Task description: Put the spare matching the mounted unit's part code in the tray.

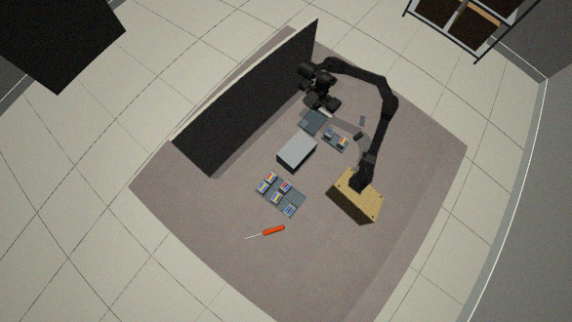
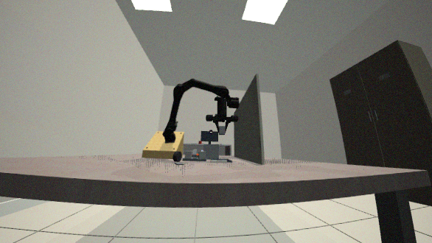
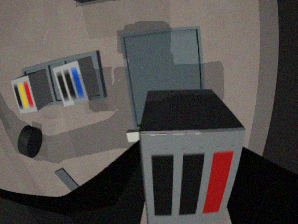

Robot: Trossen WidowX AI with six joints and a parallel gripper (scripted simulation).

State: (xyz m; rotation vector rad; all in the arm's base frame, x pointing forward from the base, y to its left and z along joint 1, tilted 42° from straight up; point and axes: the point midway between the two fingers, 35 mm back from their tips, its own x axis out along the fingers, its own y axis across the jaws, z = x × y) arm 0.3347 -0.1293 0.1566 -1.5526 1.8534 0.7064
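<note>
My gripper tip is now 160 mm above the flat grey tray. The rest, counted from my gripper tip: mounted unit 210 mm to the left, 110 mm below, 40 mm behind; then tall grey panel 190 mm ahead, 170 mm to the left, 60 mm above.
</note>
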